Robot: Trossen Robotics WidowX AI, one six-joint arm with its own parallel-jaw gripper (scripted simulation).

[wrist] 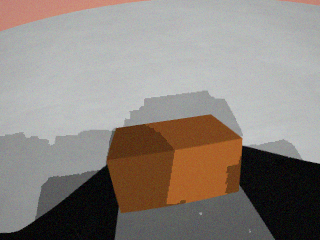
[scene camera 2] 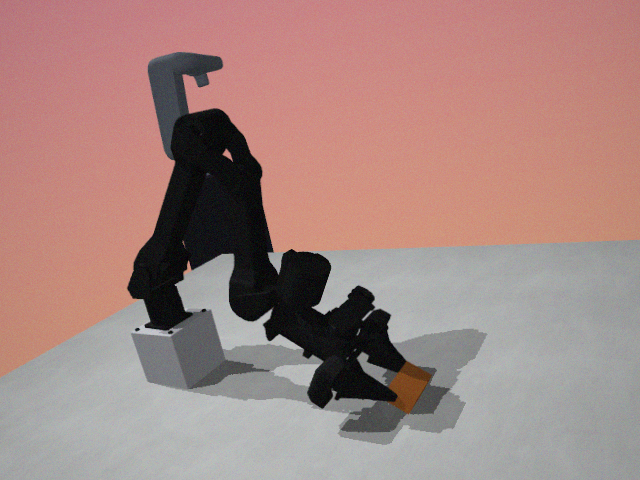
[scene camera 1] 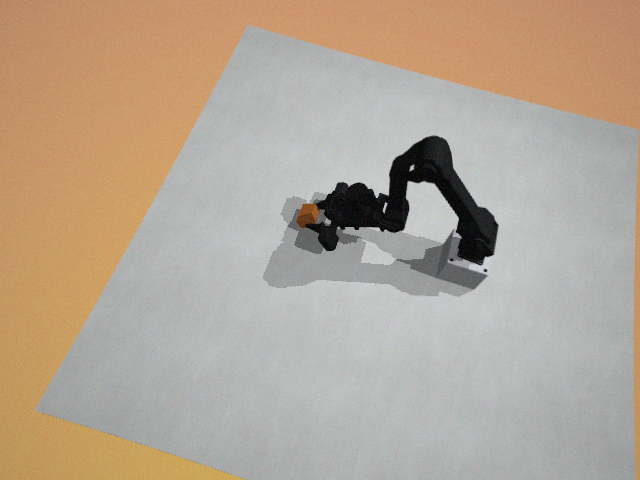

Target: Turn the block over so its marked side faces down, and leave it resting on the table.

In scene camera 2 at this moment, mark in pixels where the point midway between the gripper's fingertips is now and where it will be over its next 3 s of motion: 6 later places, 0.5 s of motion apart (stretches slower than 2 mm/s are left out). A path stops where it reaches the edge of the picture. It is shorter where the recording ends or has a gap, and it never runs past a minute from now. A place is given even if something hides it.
The gripper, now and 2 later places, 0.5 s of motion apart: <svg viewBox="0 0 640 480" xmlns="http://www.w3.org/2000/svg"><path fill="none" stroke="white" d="M405 385L395 381L395 380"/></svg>
